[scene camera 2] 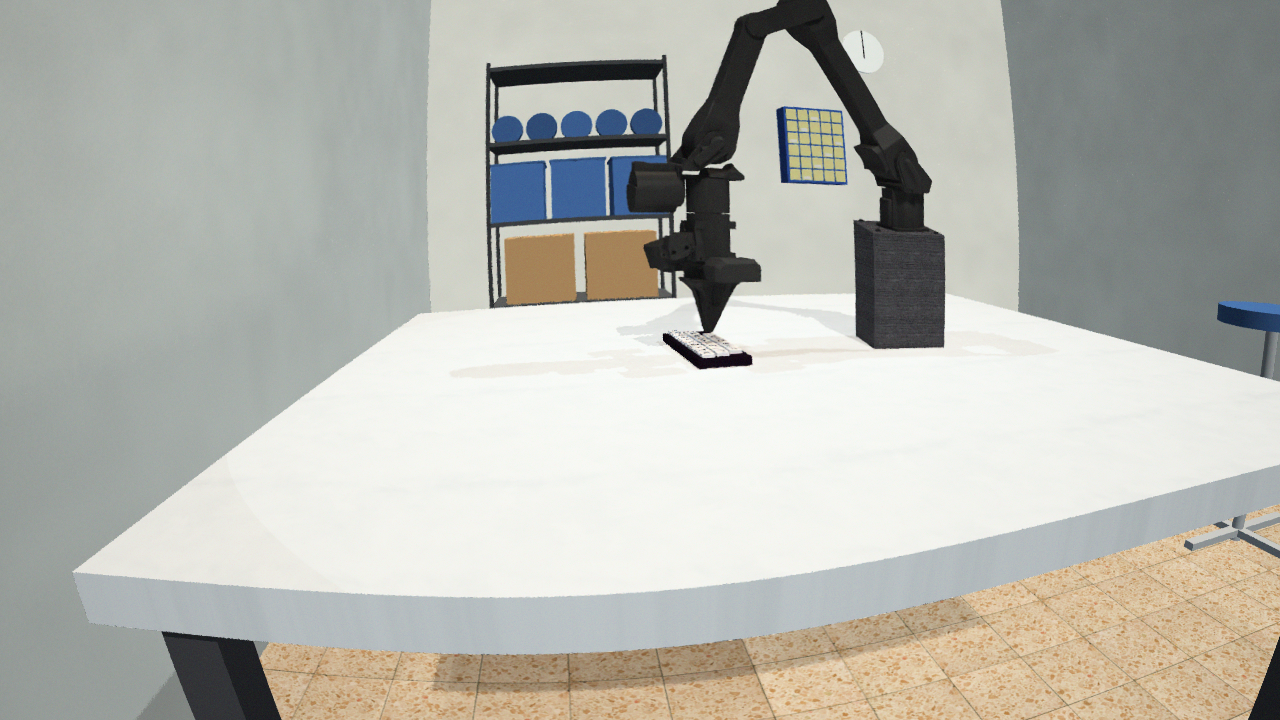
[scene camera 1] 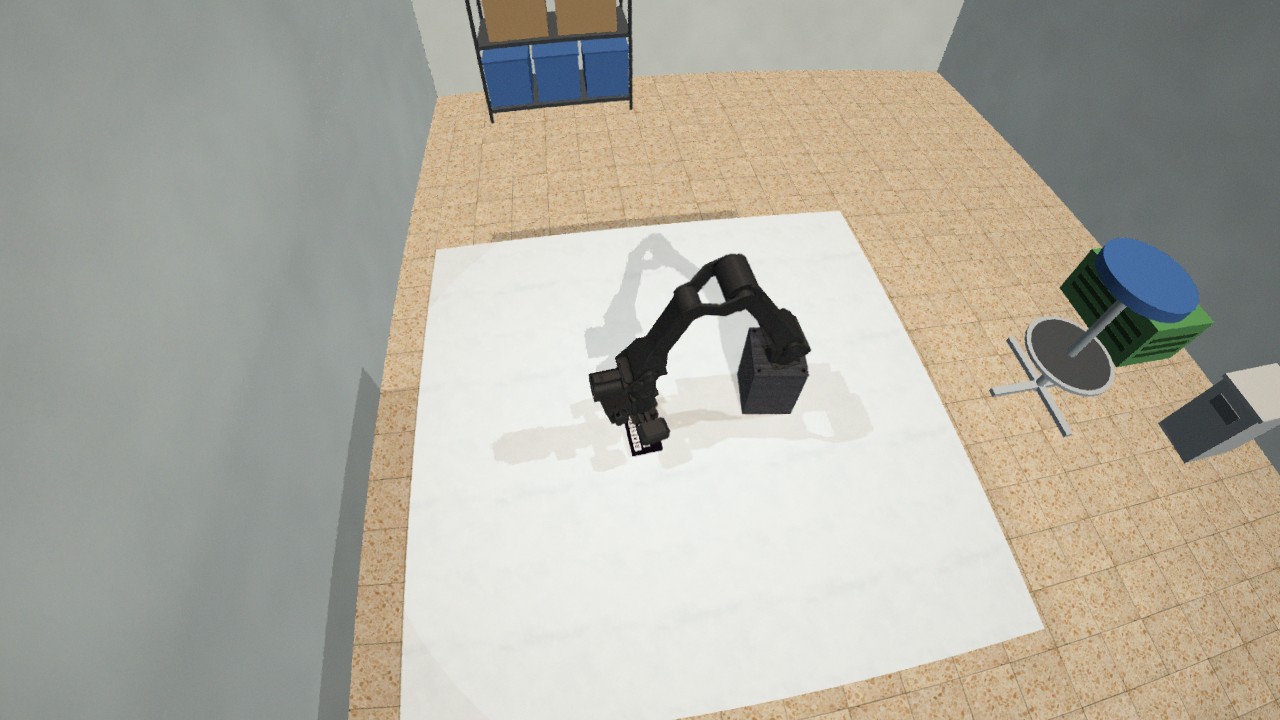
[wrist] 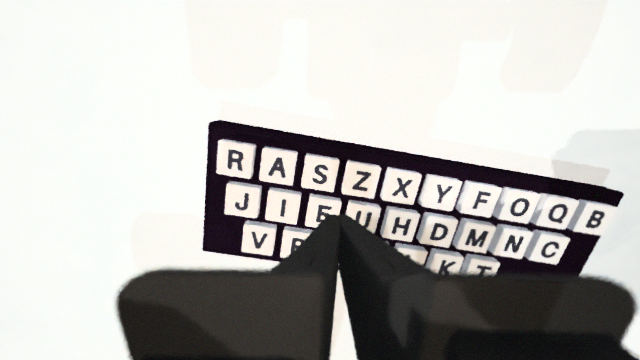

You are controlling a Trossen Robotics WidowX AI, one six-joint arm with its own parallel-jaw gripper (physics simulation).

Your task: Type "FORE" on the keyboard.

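Frame: origin at the arm's base, x ahead, y left, z up, level; centimetres.
Seen in the pictures: gripper, fingertip midpoint: (scene camera 2: 708, 331) (scene camera 1: 639, 421) (wrist: 336, 224); arm's base at its link origin: (scene camera 2: 903, 228) (scene camera 1: 781, 354).
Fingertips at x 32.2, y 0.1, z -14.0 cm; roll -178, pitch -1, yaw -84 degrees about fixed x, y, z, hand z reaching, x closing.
Pixels of each thing's top centre, then the offset from my fingertips to it. Level surfaces: height alone.
- keyboard at its top centre: (wrist: 410, 227) (scene camera 2: 703, 340) (scene camera 1: 637, 410) dx -0.6, dy -4.0, dz -1.8 cm
- E key at its top centre: (wrist: 322, 214) dx -0.4, dy +0.5, dz -1.8 cm
- U key at its top centre: (wrist: 362, 220) dx -0.5, dy -1.5, dz -1.8 cm
- R key at its top centre: (wrist: 234, 160) (scene camera 2: 707, 352) dx +1.9, dy +4.9, dz -1.8 cm
- F key at its top centre: (wrist: 481, 200) dx +1.2, dy -7.1, dz -1.8 cm
- O key at its top centre: (wrist: 519, 207) dx +1.2, dy -9.1, dz -1.8 cm
- white table at its surface level: dz -3.5 cm
The keyboard (scene camera 1: 646, 449) (scene camera 2: 726, 360) (wrist: 215, 220) is a small black board with white letter keys, lying on the white table. My gripper (scene camera 2: 709, 329) (wrist: 336, 224) is shut and empty, pointing down over the keyboard. In the wrist view its tips overlap the lower right of the E key (wrist: 322, 209), beside the U key (wrist: 362, 215); I cannot tell whether they touch a key. The R key (wrist: 235, 160) is at the top left of the keyboard. The F key (wrist: 481, 200) and O key (wrist: 520, 207) are farther right in the top row. The fingers hide part of the bottom row.
The arm stands on a dark block (scene camera 1: 771, 386) (scene camera 2: 899, 291) on the white table (scene camera 1: 626, 582) (scene camera 2: 537, 483), to the right of the keyboard in both scene views. A blue stool (scene camera 1: 1147, 277) (scene camera 2: 1251, 313) stands on the floor beyond the table's right side.
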